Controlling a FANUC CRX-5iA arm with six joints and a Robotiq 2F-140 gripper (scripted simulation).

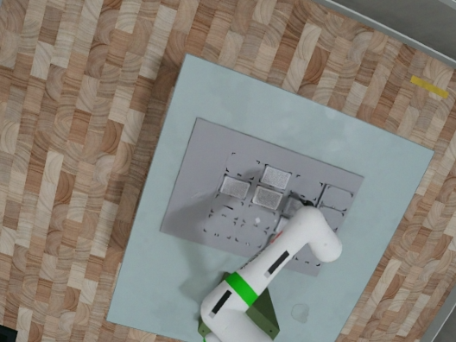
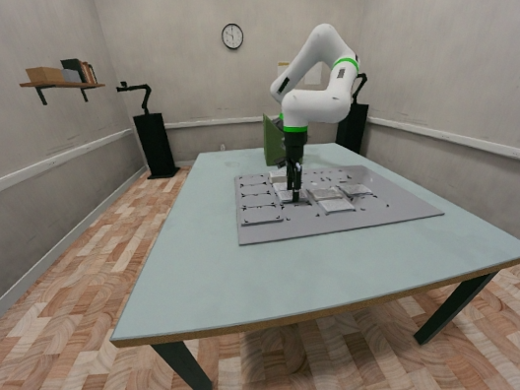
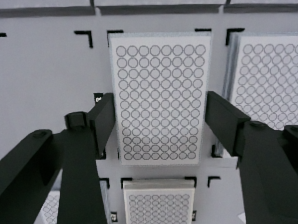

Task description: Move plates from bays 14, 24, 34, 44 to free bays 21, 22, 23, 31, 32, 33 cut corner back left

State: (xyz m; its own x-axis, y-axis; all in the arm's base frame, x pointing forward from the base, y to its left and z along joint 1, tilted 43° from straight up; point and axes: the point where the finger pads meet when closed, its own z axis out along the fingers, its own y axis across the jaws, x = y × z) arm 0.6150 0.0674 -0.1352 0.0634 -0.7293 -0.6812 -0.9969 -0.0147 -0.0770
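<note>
The small white round thing lies 100 mm behind my hand, 70 mm to the left of it and 40 mm below it. The rest, counted from my hand: sealed 96-well plate 20 mm below; small white patch 130 mm behind, 160 mm to the left, 40 mm below; sealed deep-well block 210 mm behind, 10 mm to the right, 20 mm below.
</note>
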